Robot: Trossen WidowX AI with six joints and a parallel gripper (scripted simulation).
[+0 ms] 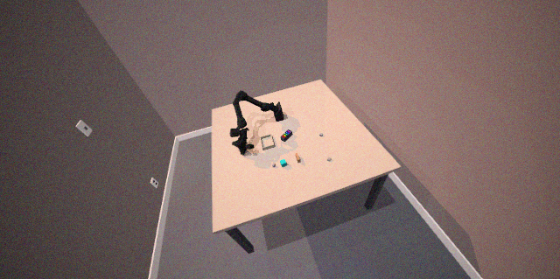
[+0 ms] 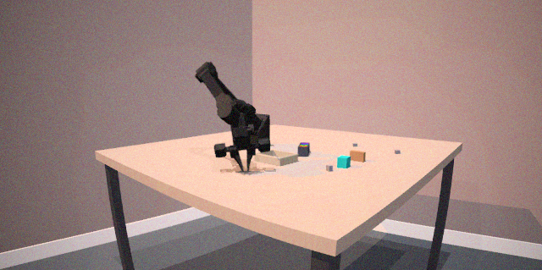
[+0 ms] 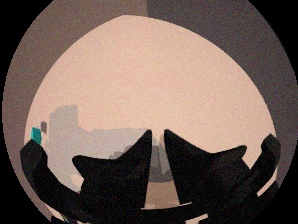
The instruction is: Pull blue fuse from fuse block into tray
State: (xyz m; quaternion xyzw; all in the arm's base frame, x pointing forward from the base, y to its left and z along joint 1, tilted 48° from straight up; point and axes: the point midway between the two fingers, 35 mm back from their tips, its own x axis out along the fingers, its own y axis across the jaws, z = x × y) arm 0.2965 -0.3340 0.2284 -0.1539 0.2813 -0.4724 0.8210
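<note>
The blue fuse is 41 cm to the left of my gripper tip, 6 cm behind it and 1 cm above it. Round my gripper tip: teal cube 28 cm to the left, 21 cm ahead; shallow tray 22 cm to the left, 5 cm behind, 1 cm below.
</note>
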